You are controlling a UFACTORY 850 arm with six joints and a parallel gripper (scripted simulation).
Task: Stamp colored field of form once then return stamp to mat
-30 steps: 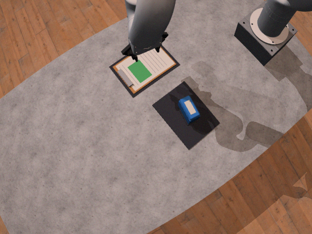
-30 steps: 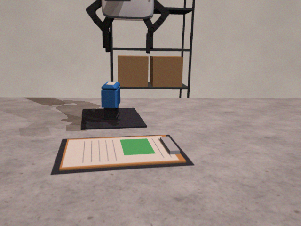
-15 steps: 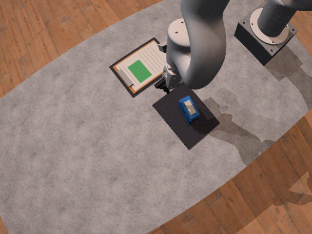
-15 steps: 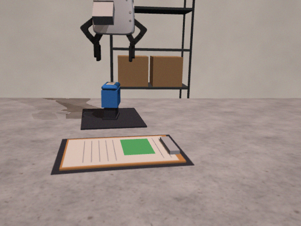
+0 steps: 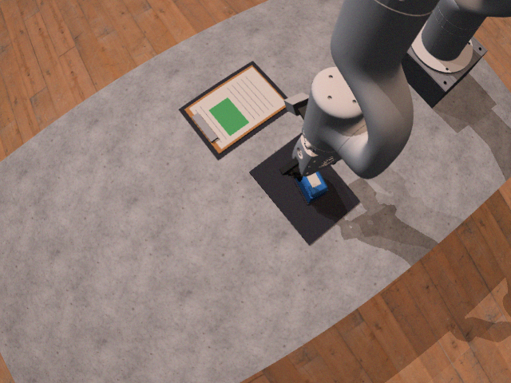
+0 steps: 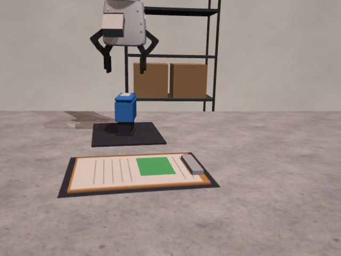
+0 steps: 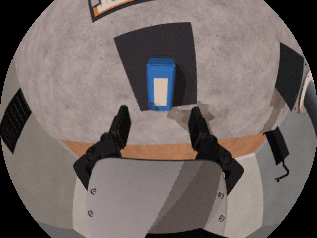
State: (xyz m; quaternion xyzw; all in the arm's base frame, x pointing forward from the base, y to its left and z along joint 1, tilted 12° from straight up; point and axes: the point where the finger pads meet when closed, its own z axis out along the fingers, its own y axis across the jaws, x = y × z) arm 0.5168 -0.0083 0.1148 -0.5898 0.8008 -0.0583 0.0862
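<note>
Right now the stamp is 12 cm below my hand. The rest, counted from my hand: form (1 cm behind, 27 cm to the right, 16 cm below); stamp base (15 cm below); black mat (17 cm below).
</note>
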